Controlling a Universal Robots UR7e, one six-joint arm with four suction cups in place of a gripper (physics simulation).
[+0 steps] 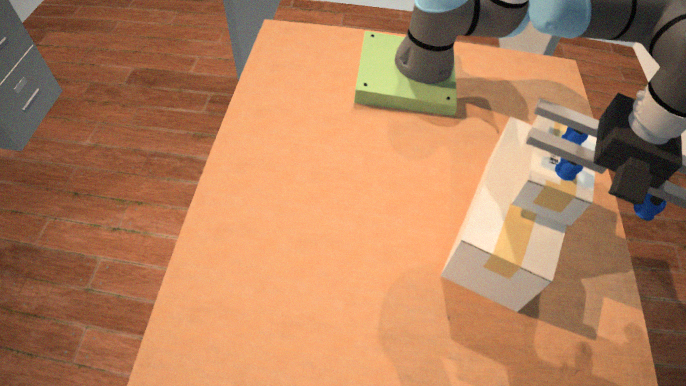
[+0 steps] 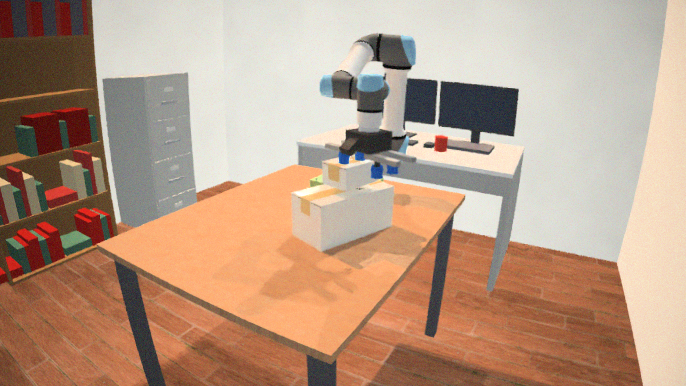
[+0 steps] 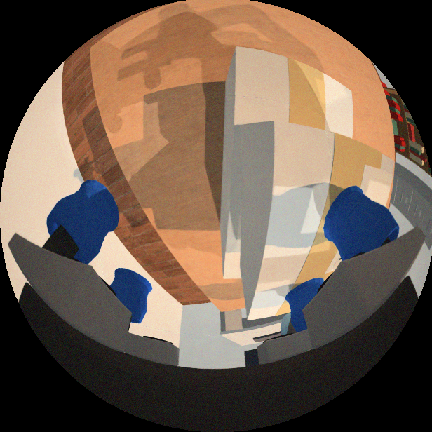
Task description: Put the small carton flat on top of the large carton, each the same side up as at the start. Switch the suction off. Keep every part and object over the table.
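The large carton stands on the table with its taped top up. The small carton is level, tape side up, over the rear part of the large carton's top. Its underside is at or very close to that top; I cannot tell whether they touch. My suction gripper is above it. Two blue cups on one side hold the small carton by its top. The other two cups hang free beside it. The small carton's label is partly covered by the gripper.
The table carries the arm's green base plate behind the cartons. The table's right edge runs near the cartons. A desk with two monitors, a grey cabinet and a bookshelf stand around.
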